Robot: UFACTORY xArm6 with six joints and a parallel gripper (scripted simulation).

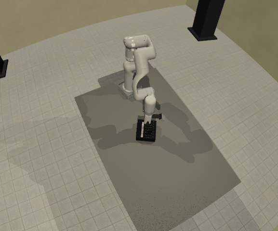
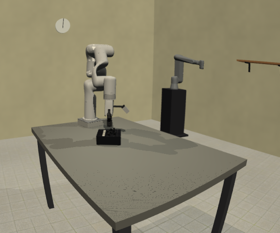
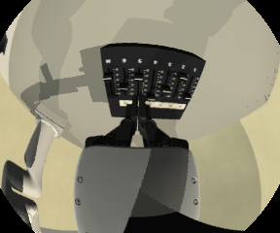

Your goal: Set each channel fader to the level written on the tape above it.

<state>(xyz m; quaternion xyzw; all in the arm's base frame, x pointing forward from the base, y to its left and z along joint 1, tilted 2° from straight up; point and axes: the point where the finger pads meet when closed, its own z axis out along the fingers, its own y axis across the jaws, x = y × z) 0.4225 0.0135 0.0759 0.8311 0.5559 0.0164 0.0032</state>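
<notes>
The master fader cap is 30 mm behind my hand, 40 mm to the left of it and 40 mm below it.
</notes>
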